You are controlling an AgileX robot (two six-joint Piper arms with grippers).
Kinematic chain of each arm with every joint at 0, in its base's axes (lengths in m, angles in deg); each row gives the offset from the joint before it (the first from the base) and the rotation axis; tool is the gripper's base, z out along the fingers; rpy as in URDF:
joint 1: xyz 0 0 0.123 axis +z
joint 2: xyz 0 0 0 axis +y
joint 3: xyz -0.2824 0 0.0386 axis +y
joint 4: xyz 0.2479 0 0.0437 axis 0.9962 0 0.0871
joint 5: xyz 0 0 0 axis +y
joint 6: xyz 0.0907 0 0.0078 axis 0.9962 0 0.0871
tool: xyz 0 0 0 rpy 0 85 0
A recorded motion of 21 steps. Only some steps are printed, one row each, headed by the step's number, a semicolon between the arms.
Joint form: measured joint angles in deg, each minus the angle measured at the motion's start. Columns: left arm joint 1, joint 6, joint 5, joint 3, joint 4, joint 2; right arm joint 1, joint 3, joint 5, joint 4, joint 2, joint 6.
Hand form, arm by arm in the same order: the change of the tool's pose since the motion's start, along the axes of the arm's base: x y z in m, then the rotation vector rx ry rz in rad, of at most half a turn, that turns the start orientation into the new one. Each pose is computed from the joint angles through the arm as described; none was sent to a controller.
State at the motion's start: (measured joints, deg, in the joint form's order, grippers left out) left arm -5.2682 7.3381 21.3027 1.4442 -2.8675 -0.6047; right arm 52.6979 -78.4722 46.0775 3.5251 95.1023 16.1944
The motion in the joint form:
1: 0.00 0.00 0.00 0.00 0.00 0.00; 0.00 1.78 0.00 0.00 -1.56 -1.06
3: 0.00 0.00 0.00 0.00 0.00 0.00; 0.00 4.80 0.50 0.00 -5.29 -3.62
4: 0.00 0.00 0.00 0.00 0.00 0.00; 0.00 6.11 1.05 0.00 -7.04 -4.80
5: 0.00 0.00 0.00 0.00 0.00 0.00; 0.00 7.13 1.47 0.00 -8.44 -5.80
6: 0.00 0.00 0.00 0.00 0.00 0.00; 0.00 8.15 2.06 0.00 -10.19 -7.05
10: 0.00 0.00 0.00 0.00 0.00 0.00; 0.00 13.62 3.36 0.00 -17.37 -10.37
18: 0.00 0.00 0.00 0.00 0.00 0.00; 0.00 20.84 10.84 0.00 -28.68 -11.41
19: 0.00 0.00 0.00 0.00 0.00 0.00; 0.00 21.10 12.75 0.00 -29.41 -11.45
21: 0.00 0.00 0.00 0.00 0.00 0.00; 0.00 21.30 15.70 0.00 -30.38 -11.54
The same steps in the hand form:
1: 0.0000 0.0000 0.0000 0.0000 0.0000 0.0000; -0.0048 -0.0064 0.0005 -0.0084 -0.0060 0.0156
3: 0.0000 0.0000 0.0000 0.0000 0.0000 0.0000; -0.0156 -0.0204 0.0068 -0.0183 -0.0284 0.0539
4: 0.0000 0.0000 0.0000 0.0000 0.0000 0.0000; -0.0208 -0.0272 0.0097 -0.0256 -0.0364 0.0719
5: 0.0000 0.0000 0.0000 0.0000 0.0000 0.0000; -0.0250 -0.0326 0.0119 -0.0311 -0.0438 0.0871
6: 0.0000 0.0000 0.0000 0.0000 0.0000 0.0000; -0.0300 -0.0391 0.0158 -0.0354 -0.0552 0.1060
10: 0.0000 0.0000 0.0000 0.0000 0.0000 0.0000; -0.0511 -0.0667 0.0231 -0.0465 -0.0860 0.1560
18: 0.0000 0.0000 0.0000 0.0000 0.0000 0.0000; -0.0876 -0.1138 0.0284 -0.0945 -0.0543 0.1823
19: 0.0000 0.0000 0.0000 0.0000 0.0000 0.0000; -0.0910 -0.1182 0.0283 -0.1130 -0.0376 0.1862
21: 0.0000 0.0000 0.0000 0.0000 0.0000 0.0000; -0.0959 -0.1244 0.0288 -0.1412 -0.0126 0.1926

